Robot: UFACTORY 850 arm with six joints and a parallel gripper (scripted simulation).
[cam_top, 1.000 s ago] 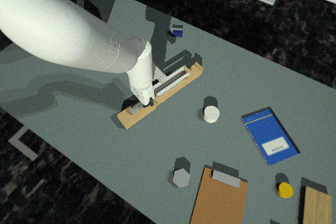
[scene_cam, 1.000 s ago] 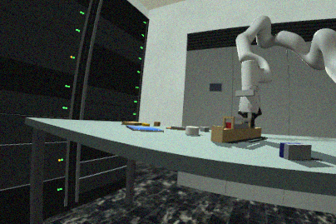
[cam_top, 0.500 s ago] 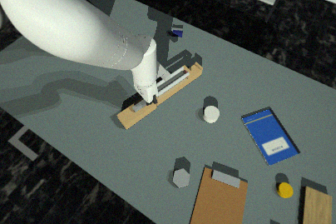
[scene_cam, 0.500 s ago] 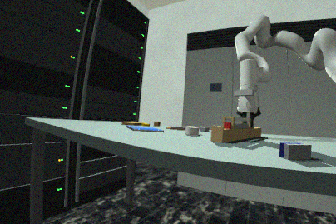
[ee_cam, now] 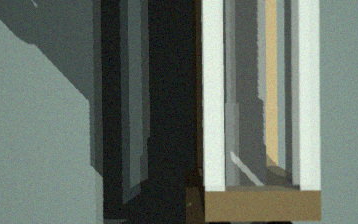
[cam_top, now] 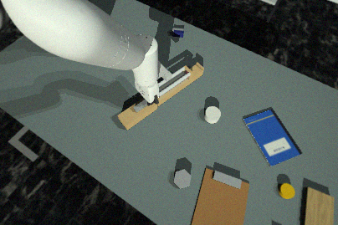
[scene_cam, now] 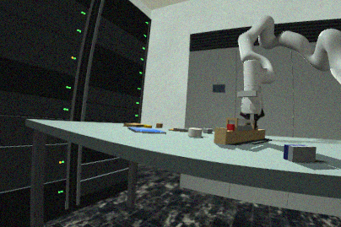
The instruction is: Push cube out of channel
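The red cube lies 80 mm ahead of my hand, 210 mm to the left of it and 10 mm below it. From my hand the other things lie so: blue-and-grey block 100 mm behind, 460 mm to the left, 50 mm below; then yellow disc 610 mm ahead, 50 mm to the right, 60 mm below; then grey hexagonal block 260 mm ahead, 200 mm to the right, 60 mm below.
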